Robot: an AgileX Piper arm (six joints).
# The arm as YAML. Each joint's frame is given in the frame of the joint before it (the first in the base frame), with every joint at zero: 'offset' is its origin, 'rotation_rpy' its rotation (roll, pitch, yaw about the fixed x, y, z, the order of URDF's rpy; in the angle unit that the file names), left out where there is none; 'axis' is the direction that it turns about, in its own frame. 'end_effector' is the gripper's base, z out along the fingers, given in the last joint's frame.
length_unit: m
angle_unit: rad
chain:
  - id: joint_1
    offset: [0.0, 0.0, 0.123]
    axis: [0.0, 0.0, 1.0]
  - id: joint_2
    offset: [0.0, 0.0, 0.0]
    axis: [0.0, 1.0, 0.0]
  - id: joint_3
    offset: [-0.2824, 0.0, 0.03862]
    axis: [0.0, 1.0, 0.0]
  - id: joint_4
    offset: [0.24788, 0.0, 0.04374]
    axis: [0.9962, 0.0, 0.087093]
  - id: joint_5
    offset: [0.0, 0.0, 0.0]
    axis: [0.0, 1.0, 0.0]
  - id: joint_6
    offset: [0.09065, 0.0, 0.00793]
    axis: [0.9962, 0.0, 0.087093]
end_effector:
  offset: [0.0, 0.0, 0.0]
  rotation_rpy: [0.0, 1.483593, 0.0]
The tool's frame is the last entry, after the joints.
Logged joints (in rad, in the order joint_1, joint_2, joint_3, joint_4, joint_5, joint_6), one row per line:
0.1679 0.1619 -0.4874 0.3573 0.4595 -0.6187
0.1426 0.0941 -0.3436 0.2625 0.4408 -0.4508
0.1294 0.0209 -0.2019 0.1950 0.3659 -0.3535
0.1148 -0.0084 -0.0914 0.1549 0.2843 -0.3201
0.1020 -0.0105 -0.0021 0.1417 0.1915 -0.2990
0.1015 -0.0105 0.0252 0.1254 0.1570 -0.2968
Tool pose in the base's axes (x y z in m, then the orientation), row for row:
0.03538 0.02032 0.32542 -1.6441 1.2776 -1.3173
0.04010 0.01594 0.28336 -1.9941 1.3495 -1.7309
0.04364 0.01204 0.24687 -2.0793 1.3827 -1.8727
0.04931 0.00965 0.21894 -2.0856 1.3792 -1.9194
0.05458 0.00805 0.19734 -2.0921 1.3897 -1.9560
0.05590 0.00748 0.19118 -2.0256 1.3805 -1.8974
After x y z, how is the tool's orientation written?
As angles about the fixed x, y, z axes (roll, pitch, yaw), in radians.
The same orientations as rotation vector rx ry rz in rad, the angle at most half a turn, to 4 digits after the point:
-0.4827 1.5171 0.0243
-0.3758 1.6182 0.0392
-0.3007 1.6346 0.0260
-0.2698 1.6427 -0.0068
-0.2371 1.6437 -0.0216
-0.2410 1.6365 -0.0383

